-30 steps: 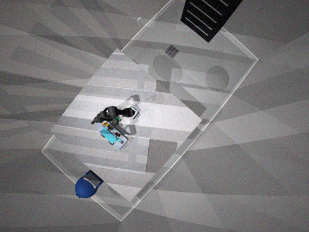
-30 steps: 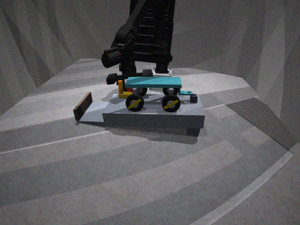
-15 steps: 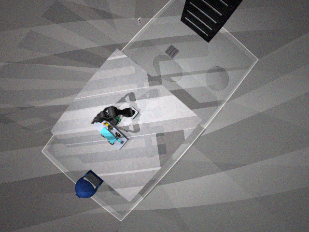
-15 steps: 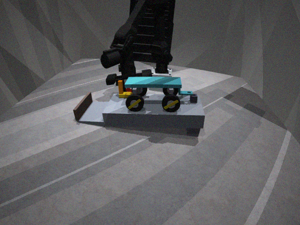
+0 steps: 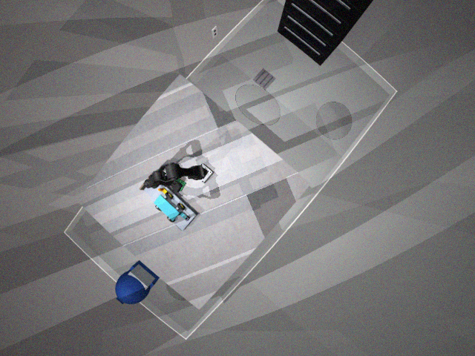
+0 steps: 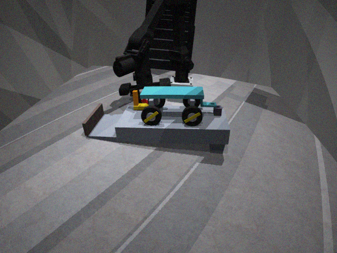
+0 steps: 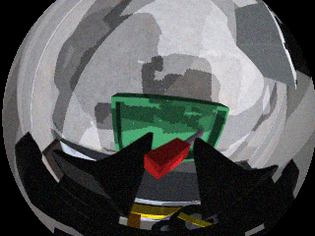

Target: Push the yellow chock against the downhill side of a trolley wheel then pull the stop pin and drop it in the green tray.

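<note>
Right now my gripper tip is 10 mm to the right of the red-headed stop pin and 10 mm below it. Round my gripper tip: green tray: 30 mm below; grey ramp: 150 mm ahead, 90 mm to the left, 20 mm above; yellow chock: 90 mm ahead, 20 mm to the right, 60 mm above.
</note>
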